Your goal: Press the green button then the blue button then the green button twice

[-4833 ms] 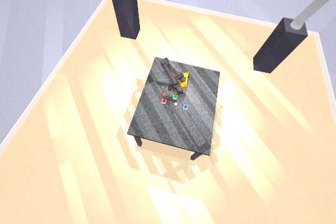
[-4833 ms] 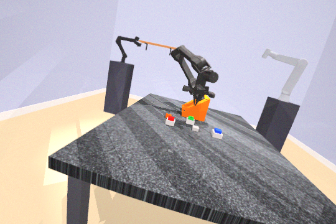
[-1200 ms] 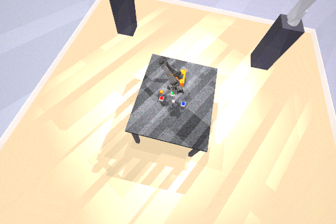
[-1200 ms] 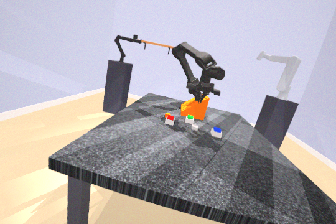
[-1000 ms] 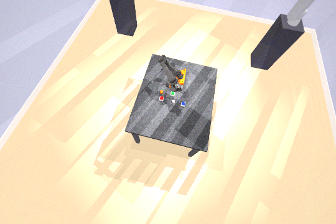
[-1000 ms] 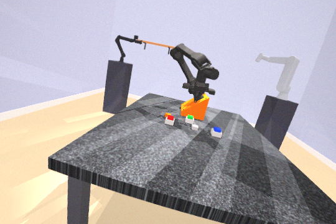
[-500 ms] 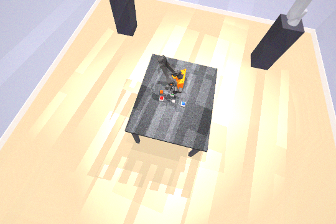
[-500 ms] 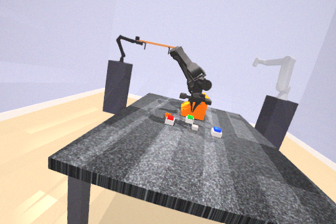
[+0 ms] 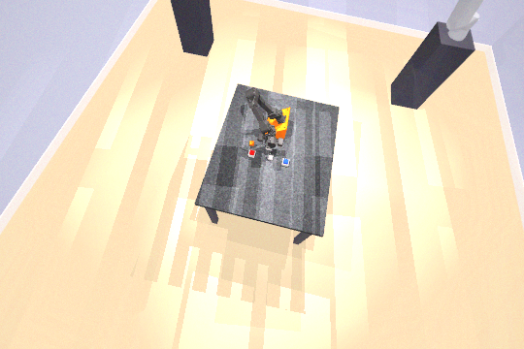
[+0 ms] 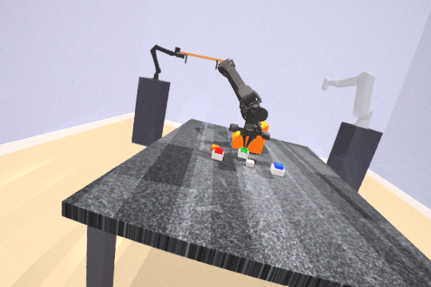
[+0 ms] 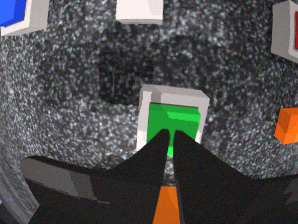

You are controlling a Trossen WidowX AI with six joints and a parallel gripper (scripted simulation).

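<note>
My gripper tip is 10 mm above the green button. From my gripper tip the other things lie so: red button (90 mm ahead, 120 mm to the right, 10 mm below); small orange block (140 mm to the right, 30 mm below); small white block (90 mm ahead, 30 mm to the left, 30 mm below).
</note>
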